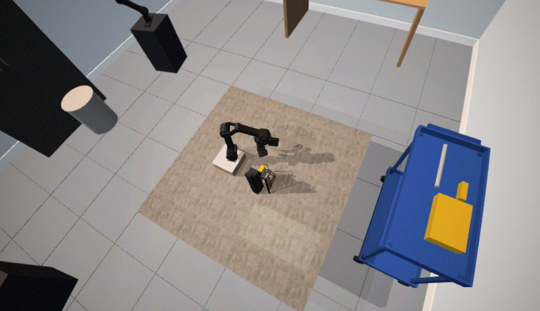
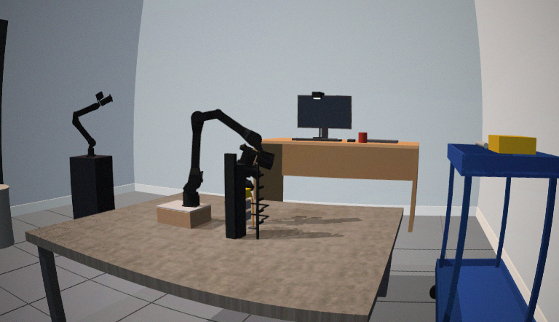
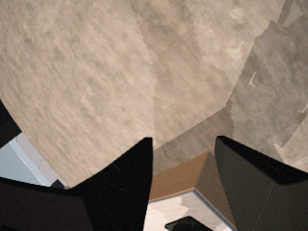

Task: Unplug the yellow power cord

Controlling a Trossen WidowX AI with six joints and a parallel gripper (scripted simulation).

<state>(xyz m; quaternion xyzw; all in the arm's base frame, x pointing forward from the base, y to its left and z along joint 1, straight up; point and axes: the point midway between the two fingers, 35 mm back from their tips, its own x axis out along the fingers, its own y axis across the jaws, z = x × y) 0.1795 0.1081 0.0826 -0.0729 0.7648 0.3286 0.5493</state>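
My gripper tip is now 90 mm short of the yellow plug, 210 mm to the left of it and 40 mm below it.
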